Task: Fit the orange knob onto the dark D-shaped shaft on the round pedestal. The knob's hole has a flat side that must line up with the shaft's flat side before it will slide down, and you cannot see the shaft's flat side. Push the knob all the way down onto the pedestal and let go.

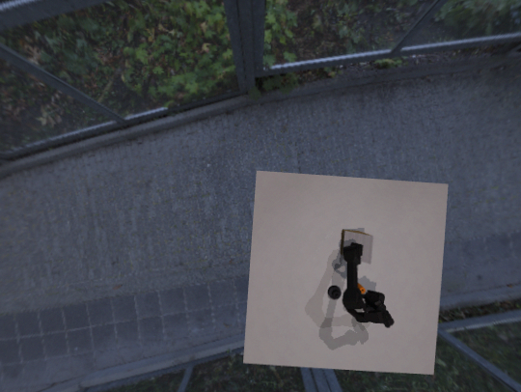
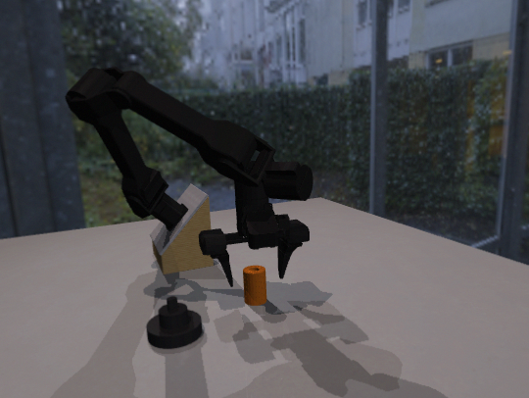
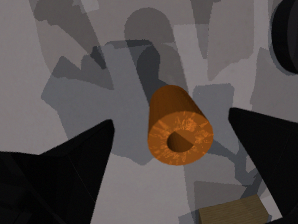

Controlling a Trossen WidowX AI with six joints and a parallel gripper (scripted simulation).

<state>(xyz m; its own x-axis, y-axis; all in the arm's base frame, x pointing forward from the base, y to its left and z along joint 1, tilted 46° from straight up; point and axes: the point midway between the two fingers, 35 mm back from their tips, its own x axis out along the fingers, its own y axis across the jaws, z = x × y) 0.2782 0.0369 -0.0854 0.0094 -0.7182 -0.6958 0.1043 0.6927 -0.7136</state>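
Right now the orange knob is 1 cm below my gripper tip. Round my gripper tip: dark round pedestal (16 cm to the right, 5 cm ahead, 1 cm below).
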